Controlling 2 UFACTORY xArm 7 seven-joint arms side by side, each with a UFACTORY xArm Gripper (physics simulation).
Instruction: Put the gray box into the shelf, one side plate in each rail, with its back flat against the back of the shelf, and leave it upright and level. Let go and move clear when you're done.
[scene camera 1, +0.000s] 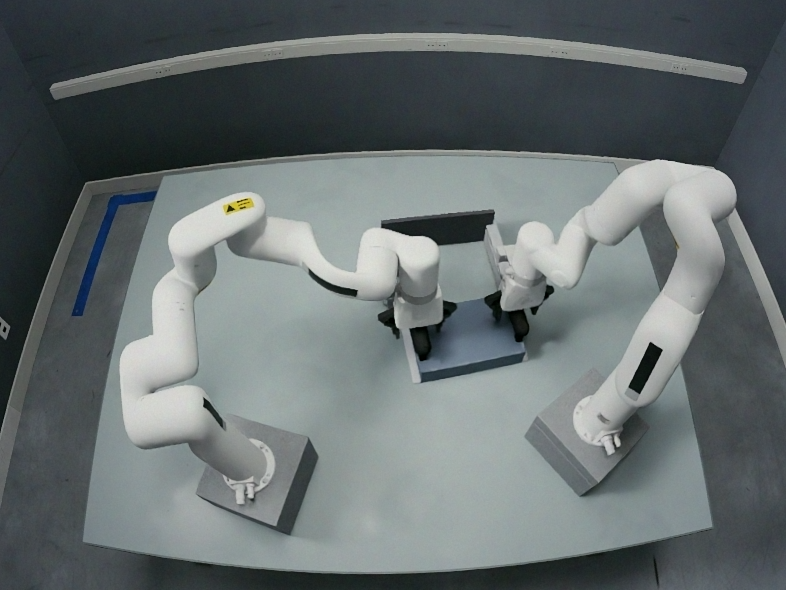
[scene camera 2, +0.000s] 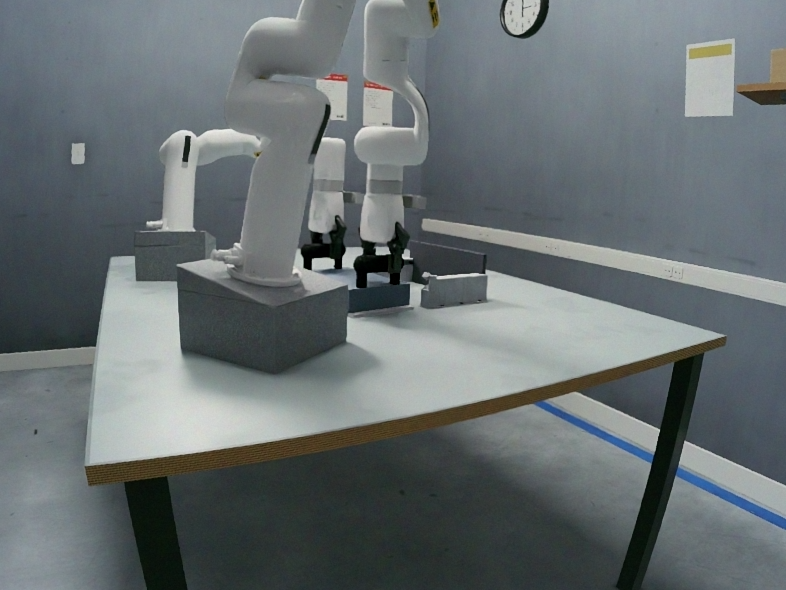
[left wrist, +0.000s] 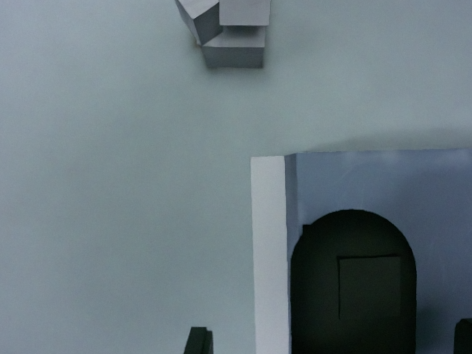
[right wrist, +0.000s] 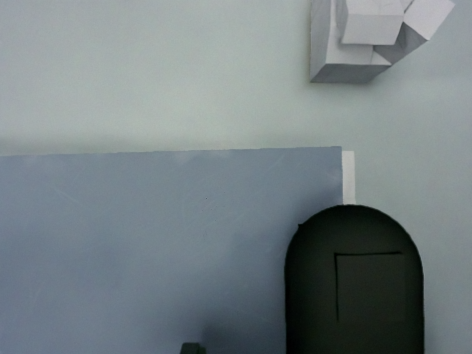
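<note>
The gray box (scene camera 1: 476, 336) (scene camera 2: 380, 297) (left wrist: 440, 190) (right wrist: 150, 225) looks blue-gray and lies on the table in front of the shelf, outside the rails. It has two black handles and pale side strips. The shelf has a dark back plate (scene camera 1: 438, 229) (scene camera 2: 450, 259), a right rail (scene camera 1: 492, 254) (scene camera 2: 453, 290) (right wrist: 357, 73) and a left rail (left wrist: 233, 56), mostly hidden in scene camera 1. My left gripper (scene camera 1: 417, 328) (scene camera 2: 323, 244) (left wrist: 330, 340) is open, its fingers astride the left handle (left wrist: 352, 280). My right gripper (scene camera 1: 517, 314) (scene camera 2: 384, 250) is open around the right handle (right wrist: 354, 280).
The left arm's base (scene camera 1: 257, 473) (scene camera 2: 168, 254) and the right arm's base (scene camera 1: 587, 435) (scene camera 2: 263, 317) stand on the table (scene camera 1: 406, 476) (scene camera 2: 444, 374). Both forearms reach over the table beside the shelf. A wall lies behind the table.
</note>
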